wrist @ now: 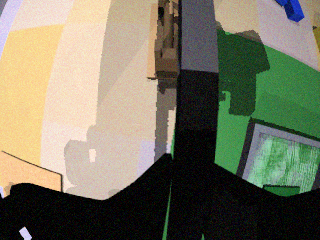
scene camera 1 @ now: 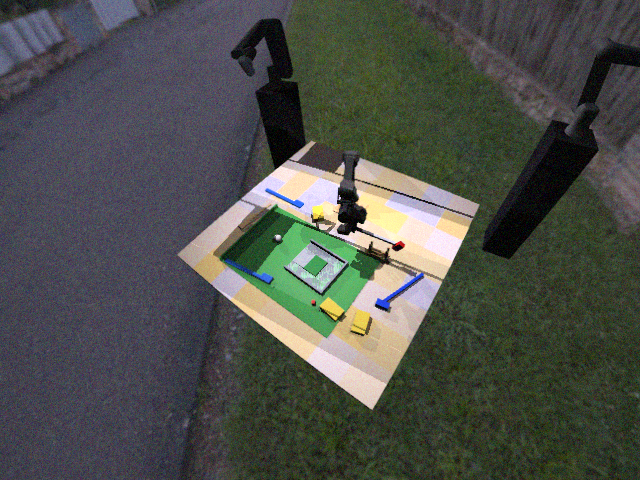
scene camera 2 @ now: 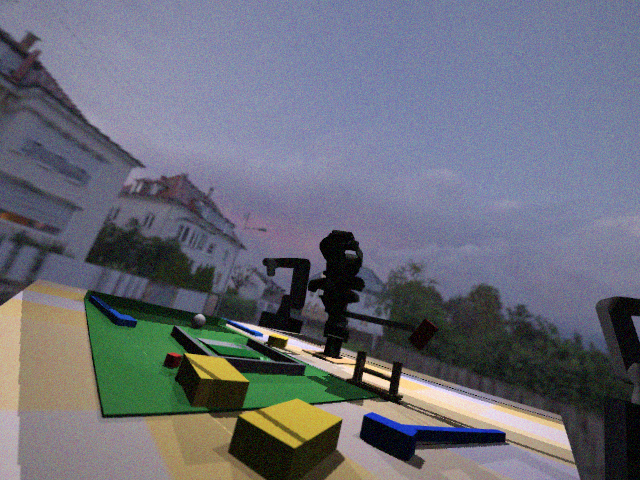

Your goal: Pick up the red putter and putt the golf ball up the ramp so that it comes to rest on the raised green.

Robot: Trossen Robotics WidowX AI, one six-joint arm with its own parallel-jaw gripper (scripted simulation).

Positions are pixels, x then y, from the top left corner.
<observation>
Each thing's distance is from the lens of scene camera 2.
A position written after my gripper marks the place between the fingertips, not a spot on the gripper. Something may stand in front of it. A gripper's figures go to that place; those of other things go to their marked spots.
my gripper [scene camera 2: 335, 323]: 70 cm
small wooden stand [scene camera 2: 392, 392]: 63 cm
</observation>
